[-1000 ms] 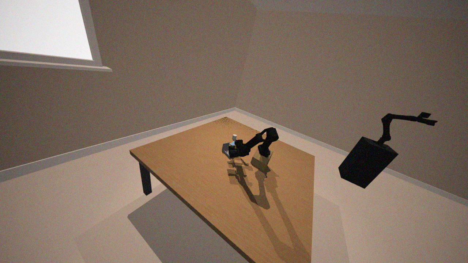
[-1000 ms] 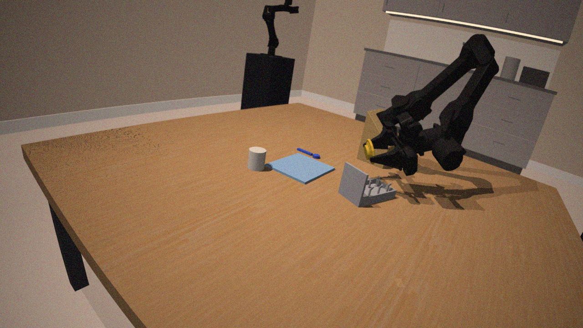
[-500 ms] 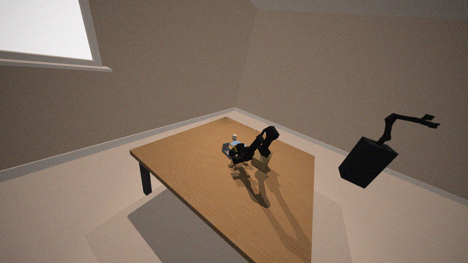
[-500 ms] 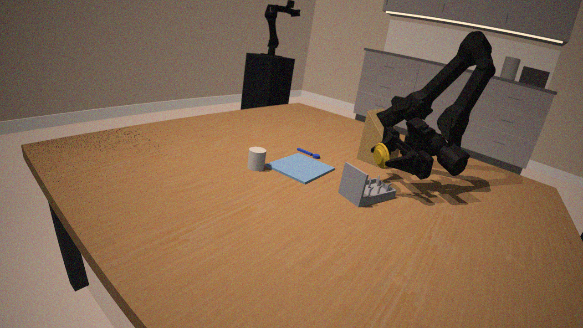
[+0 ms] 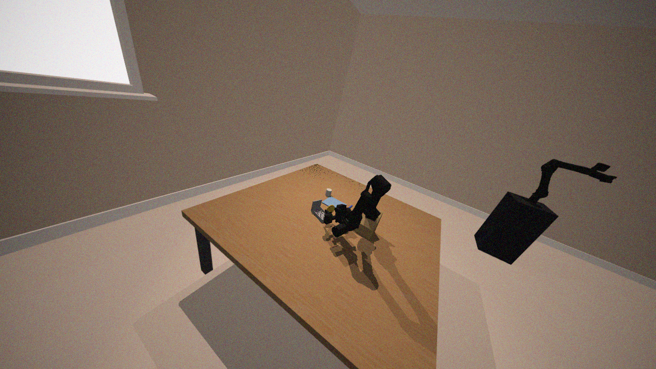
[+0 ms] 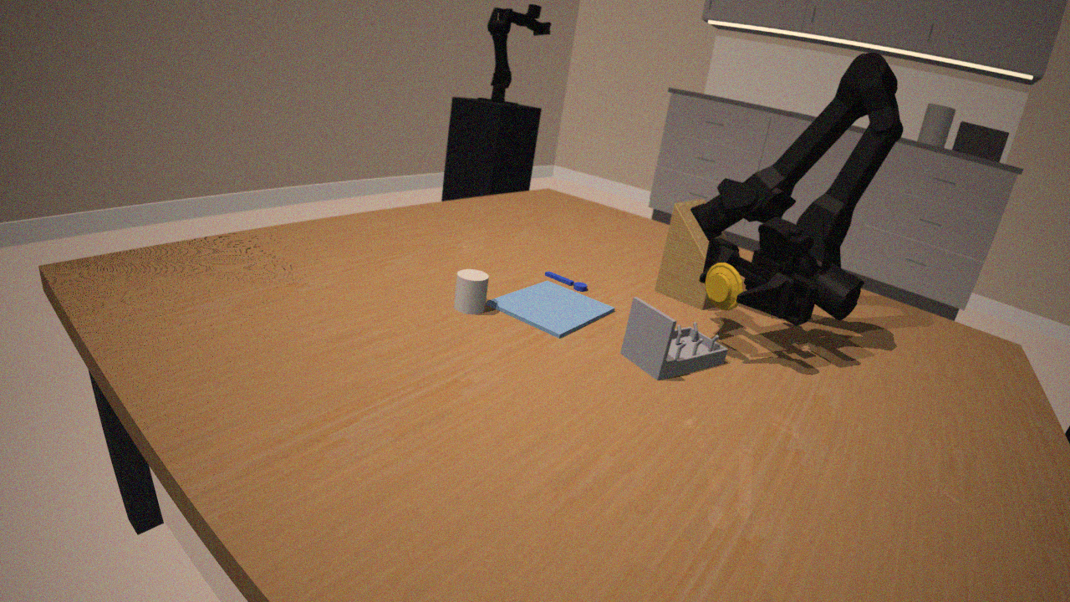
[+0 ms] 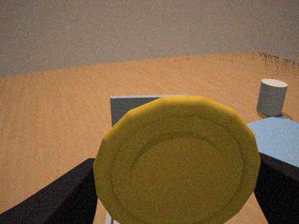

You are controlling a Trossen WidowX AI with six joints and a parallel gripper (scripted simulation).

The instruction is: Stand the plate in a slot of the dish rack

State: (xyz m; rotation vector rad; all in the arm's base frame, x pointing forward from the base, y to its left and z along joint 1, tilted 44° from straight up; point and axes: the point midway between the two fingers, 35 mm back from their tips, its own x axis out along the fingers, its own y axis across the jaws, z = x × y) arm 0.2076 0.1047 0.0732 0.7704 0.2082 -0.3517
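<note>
Now: gripper tip 7 cm above the grey dish rack, 6 cm short of it and 2 cm to the left of it. From my gripper tip the other things lie so: blue utensil: 26 cm to the right, 9 cm below, 5 cm behind; yellow plate: 1 cm behind; blue mat: 22 cm to the right, 9 cm below, 6 cm ahead.
</note>
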